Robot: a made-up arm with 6 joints.
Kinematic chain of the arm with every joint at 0, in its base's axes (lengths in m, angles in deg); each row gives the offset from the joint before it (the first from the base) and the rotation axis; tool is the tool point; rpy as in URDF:
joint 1: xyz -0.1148 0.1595 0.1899 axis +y
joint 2: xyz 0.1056 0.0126 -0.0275 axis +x
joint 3: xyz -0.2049 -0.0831 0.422 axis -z
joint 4: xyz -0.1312 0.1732 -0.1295 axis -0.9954 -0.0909 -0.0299
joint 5: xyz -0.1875 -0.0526 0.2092 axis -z
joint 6: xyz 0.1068 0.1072 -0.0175 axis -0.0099 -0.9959 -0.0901
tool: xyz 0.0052 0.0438 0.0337 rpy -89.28 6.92 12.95
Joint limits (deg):
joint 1: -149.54..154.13
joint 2: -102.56..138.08
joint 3: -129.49..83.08
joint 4: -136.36..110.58
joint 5: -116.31..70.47
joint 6: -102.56..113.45
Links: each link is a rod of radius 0.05 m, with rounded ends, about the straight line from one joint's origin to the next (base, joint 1, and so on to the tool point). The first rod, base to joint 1, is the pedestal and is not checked.
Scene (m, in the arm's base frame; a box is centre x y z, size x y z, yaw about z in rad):
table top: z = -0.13
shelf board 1: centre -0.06 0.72 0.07 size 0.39 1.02 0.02 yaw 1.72
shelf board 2: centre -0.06 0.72 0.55 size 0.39 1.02 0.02 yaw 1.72
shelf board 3: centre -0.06 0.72 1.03 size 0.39 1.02 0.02 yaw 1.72
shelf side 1: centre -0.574 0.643 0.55 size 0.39 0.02 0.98 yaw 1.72
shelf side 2: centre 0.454 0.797 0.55 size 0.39 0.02 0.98 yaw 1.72
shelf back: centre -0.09 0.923 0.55 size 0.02 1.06 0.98 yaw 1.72
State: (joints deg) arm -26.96 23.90 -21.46 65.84 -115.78 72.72
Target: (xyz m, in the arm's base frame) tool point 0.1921 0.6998 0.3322
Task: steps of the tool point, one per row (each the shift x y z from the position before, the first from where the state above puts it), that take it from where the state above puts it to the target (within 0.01 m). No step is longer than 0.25 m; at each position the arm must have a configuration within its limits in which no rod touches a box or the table.
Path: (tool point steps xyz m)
1: 0.0413 0.0948 0.1383
2: 0.1031 0.0576 0.1588
3: 0.1582 0.0111 0.1332
4: 0.1860 0.0866 0.0812
5: 0.2004 0.0726 0.0030
6: 0.1866 0.0490 -0.0709
7: 0.1488 0.0179 -0.1288
8: 0.0961 -0.0173 -0.1624
9: 0.0172 0.0886 -0.0020
10: -0.0125 0.0936 -0.0010
11: -0.0455 0.0895 0.0030

